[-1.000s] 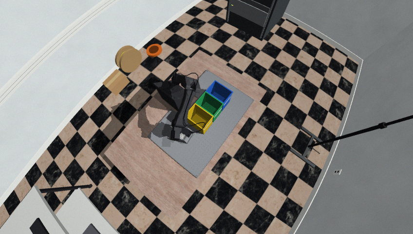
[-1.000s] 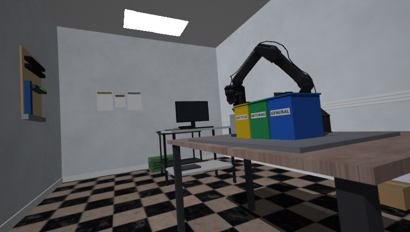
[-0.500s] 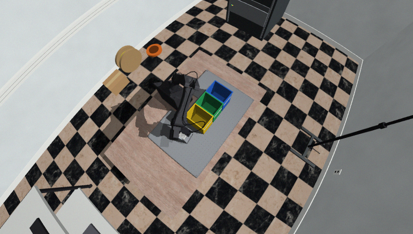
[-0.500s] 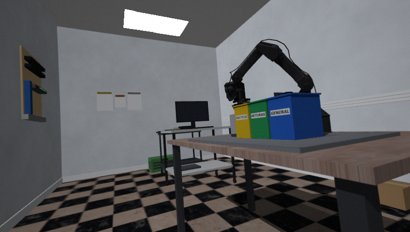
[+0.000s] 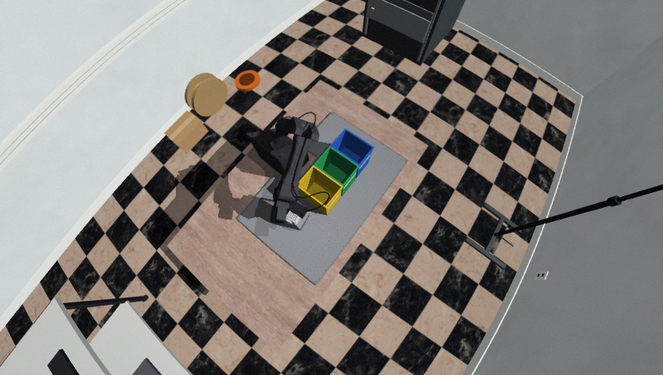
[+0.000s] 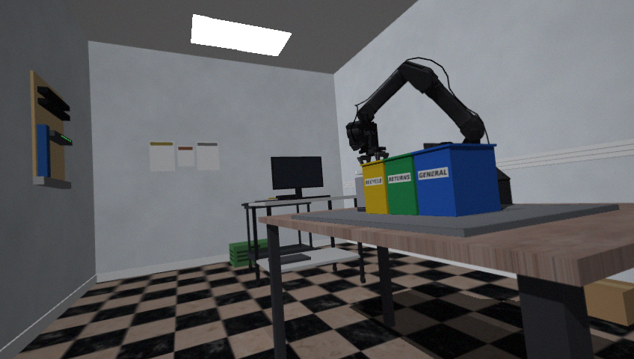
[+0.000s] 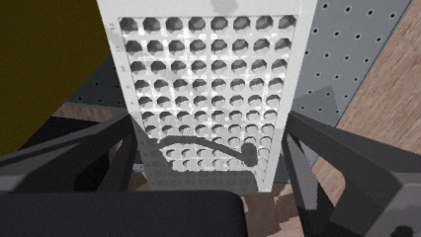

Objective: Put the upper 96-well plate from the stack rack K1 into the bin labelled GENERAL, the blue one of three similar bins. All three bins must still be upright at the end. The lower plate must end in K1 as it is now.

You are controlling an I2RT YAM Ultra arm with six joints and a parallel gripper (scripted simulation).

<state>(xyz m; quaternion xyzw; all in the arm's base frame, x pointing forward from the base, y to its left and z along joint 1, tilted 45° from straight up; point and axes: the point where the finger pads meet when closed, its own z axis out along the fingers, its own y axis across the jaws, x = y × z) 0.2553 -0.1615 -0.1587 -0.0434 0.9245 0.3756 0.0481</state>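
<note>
Now: hand 43 cm to the right of the blue general bin, 8 cm above it and 6 cm short of it. From my hand the other things lie so: 96-well plate 1 cm below; then green returns bin 30 cm to the left, 8 cm below, 6 cm ahead; then yellow recycle bin 17 cm to the left, 8 cm below, 5 cm ahead.
</note>
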